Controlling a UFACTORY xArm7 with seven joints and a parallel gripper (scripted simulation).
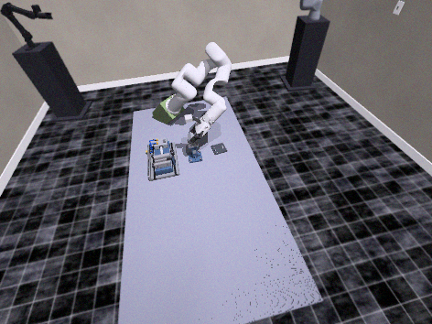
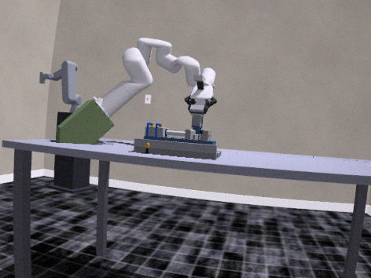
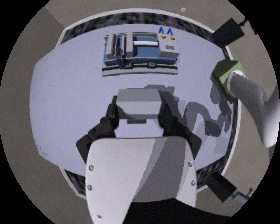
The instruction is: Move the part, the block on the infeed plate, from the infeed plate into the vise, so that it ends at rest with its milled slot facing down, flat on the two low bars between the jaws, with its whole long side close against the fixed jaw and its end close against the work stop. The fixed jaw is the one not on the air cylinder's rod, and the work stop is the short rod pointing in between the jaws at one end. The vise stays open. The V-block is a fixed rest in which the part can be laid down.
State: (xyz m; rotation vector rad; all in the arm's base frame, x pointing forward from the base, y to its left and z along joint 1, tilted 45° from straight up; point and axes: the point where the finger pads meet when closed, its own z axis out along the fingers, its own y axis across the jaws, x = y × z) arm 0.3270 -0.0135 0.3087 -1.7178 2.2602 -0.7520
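My hand is 10 mm to the left of the part and 10 mm above it. Round my hand: air cylinder (80 mm behind, 230 mm to the right, 120 mm below); blue vise bed (10 mm ahead, 220 mm to the right, 150 mm below).
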